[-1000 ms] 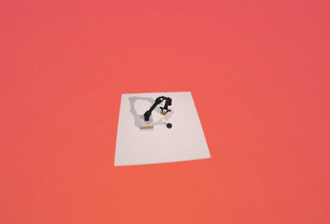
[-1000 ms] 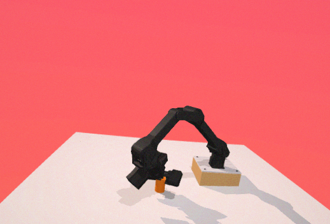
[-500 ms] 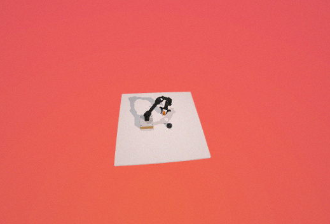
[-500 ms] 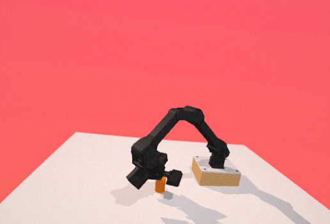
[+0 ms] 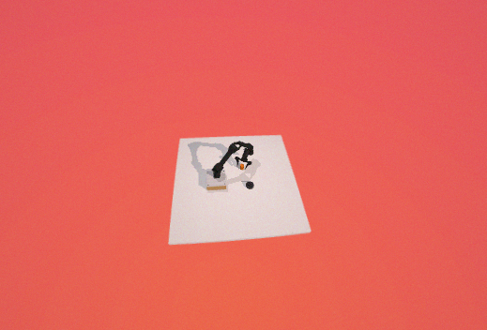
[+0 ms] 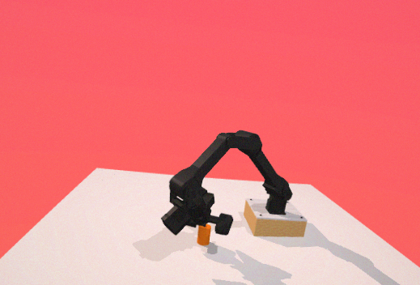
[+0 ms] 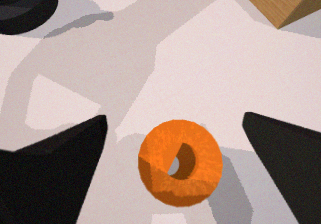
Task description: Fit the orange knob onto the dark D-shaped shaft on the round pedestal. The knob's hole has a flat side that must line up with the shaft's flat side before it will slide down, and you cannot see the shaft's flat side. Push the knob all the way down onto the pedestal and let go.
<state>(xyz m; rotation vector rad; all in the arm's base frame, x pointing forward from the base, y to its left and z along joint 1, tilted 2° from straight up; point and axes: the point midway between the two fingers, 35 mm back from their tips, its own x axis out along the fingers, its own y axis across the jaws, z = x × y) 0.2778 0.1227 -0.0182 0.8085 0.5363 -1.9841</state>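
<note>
My gripper tip is now 20 mm to the right of the orange knob, 20 mm short of it and 10 mm above it. The rest, counted from my gripper tip: round pedestal 210 mm to the right, 70 mm ahead, 10 mm below.
</note>
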